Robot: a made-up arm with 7 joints. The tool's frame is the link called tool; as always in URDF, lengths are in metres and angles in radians. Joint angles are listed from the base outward. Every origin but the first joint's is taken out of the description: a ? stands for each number. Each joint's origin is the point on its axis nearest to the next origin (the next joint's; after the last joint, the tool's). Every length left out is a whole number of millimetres.
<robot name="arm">
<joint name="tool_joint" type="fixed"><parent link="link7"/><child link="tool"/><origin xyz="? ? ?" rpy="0 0 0"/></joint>
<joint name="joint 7" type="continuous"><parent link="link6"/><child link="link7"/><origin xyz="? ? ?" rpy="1.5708 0 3.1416"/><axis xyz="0 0 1"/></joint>
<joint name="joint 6" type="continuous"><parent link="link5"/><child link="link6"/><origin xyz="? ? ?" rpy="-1.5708 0 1.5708"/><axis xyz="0 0 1"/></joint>
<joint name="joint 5" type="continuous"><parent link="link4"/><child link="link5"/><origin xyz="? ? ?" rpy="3.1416 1.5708 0"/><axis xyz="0 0 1"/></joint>
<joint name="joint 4" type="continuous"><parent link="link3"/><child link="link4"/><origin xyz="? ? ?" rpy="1.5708 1.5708 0"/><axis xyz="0 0 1"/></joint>
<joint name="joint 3" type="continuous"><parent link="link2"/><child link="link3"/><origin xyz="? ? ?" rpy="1.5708 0 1.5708"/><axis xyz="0 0 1"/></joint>
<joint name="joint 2" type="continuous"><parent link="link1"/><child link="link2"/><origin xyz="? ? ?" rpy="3.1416 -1.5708 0"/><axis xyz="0 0 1"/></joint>
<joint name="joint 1" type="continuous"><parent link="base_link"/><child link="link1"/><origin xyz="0 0 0.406" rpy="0 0 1.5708"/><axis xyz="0 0 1"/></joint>
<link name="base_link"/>
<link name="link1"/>
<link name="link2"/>
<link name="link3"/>
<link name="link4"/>
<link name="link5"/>
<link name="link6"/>
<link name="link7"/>
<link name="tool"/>
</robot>
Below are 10 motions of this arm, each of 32 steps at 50 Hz.
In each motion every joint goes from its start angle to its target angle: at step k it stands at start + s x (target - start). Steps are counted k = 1, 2, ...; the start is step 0. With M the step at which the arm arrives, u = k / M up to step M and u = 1 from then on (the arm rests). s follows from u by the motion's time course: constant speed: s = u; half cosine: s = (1 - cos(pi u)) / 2; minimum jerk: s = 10 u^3 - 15 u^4 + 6 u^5.
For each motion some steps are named. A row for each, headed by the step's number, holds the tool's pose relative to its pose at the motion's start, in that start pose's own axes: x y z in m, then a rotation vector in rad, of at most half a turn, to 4 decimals.
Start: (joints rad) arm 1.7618 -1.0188 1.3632 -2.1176 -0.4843 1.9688 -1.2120
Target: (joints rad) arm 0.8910 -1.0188 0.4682 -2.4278 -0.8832 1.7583 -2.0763
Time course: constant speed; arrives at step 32
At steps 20, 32:
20: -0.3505 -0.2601 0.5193 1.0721 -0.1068 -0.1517
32: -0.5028 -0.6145 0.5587 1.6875 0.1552 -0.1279

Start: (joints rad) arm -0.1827 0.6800 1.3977 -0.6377 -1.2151 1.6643 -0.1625
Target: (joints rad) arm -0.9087 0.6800 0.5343 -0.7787 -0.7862 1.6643 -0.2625
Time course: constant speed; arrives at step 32
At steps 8, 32:
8: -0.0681 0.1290 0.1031 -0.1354 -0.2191 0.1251
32: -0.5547 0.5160 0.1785 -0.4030 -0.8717 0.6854

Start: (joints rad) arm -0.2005 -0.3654 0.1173 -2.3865 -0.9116 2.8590 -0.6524
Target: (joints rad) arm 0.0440 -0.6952 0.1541 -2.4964 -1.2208 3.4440 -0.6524
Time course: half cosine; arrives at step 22
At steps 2, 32:
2: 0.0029 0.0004 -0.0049 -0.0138 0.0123 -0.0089
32: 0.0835 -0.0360 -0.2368 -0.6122 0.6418 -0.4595

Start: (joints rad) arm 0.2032 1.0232 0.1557 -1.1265 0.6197 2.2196 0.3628
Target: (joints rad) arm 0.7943 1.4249 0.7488 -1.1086 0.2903 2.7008 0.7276
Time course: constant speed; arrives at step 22
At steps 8, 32:
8: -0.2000 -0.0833 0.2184 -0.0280 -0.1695 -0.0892
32: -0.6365 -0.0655 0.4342 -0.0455 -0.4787 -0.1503

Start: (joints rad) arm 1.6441 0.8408 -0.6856 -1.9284 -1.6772 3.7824 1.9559
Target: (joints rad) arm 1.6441 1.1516 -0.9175 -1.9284 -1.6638 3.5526 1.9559
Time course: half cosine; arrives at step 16
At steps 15, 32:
15: -0.0705 0.1696 0.0268 -0.5592 -0.0639 0.0233
32: -0.0711 0.1712 0.0267 -0.5647 -0.0645 0.0229

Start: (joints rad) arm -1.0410 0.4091 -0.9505 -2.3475 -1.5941 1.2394 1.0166
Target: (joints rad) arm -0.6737 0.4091 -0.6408 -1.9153 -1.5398 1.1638 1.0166
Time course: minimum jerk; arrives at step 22
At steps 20, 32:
20: -0.0248 0.4190 -0.3346 0.2698 0.3668 0.6176
32: -0.0264 0.4219 -0.3364 0.2725 0.3691 0.6212

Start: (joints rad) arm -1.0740 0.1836 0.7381 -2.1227 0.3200 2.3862 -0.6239
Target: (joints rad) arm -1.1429 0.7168 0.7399 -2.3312 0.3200 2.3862 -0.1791
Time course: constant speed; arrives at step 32
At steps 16, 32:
16: -0.0978 0.0162 0.1745 0.2433 -0.2137 0.3573
32: -0.2100 -0.0359 0.3193 0.4578 -0.4783 0.6819

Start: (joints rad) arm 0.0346 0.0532 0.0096 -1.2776 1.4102 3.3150 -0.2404
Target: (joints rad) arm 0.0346 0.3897 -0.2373 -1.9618 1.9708 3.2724 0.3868
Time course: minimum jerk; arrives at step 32
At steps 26, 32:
26: -0.0718 0.5598 -0.1260 -1.0127 0.3784 0.8492
32: -0.0722 0.5808 -0.1464 -1.0546 0.4308 0.8848

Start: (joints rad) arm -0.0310 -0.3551 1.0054 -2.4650 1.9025 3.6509 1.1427
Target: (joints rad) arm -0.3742 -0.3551 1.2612 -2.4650 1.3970 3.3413 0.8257
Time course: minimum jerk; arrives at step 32
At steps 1, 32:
1: 0.0000 0.0000 0.0000 0.0000 -0.0001 -0.0002
32: -0.0152 -0.0227 0.0737 -0.1398 -0.1818 -0.8062

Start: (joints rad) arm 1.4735 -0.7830 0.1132 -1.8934 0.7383 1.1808 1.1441
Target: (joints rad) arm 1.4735 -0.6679 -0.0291 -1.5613 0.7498 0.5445 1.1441
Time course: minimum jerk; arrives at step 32
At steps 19, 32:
19: -0.0258 0.0375 -0.0580 -0.2304 -0.1154 -0.0436
32: -0.0396 0.0631 -0.0824 -0.3476 -0.1589 -0.0584

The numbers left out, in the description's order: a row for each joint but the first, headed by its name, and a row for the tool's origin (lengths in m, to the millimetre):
tool: 0 0 0
joint 7: -0.111 0 0
joint 6: 0 0 0
joint 5: -0.525 -0.113 0
joint 4: 0.09 0 0
joint 3: 0.238 0 0
joint 2: 0 0 0

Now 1 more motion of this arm.
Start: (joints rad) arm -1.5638 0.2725 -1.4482 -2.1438 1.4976 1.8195 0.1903
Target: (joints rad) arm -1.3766 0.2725 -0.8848 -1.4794 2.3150 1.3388 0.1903
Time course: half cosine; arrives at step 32
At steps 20, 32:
20: -0.3481 -0.1966 0.3131 0.2175 -0.9604 -0.3491
32: -0.5745 -0.2105 0.3824 0.3044 -1.4711 -0.4213

